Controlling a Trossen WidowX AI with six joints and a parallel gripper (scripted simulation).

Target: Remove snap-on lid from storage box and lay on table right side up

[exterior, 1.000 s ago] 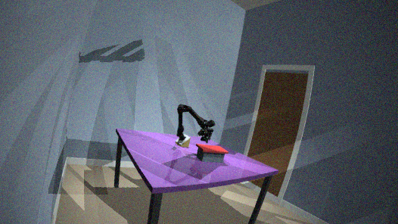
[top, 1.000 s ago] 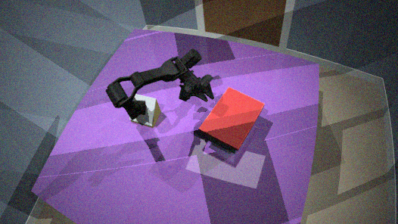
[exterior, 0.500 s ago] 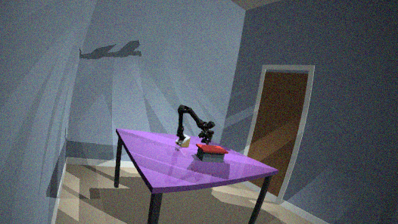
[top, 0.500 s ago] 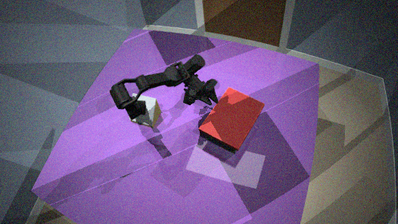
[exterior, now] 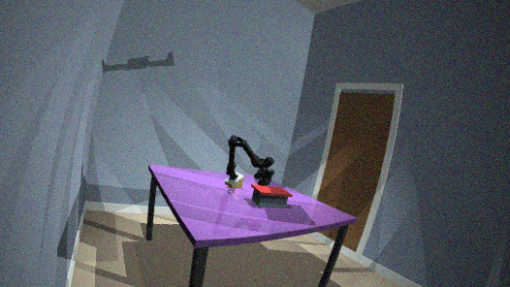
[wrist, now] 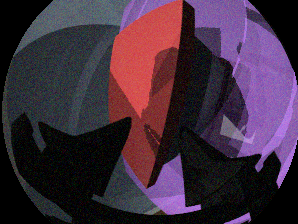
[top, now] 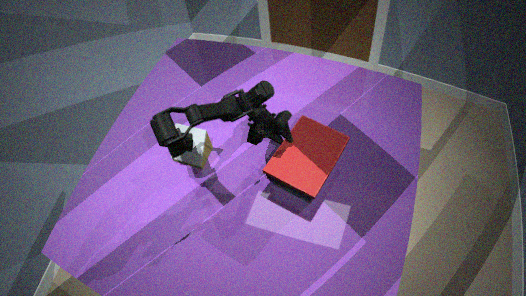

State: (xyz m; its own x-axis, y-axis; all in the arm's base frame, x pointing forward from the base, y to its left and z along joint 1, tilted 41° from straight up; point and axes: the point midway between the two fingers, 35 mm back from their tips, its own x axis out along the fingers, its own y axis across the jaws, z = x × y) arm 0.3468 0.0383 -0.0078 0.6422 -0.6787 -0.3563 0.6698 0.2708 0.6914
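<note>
Now: gripper tip 70 mm short of the red lid and 30 mm to the left of it. From my gripper tip the other things lie so: storage box (70 mm ahead, 50 mm below, 30 mm to the right).
</note>
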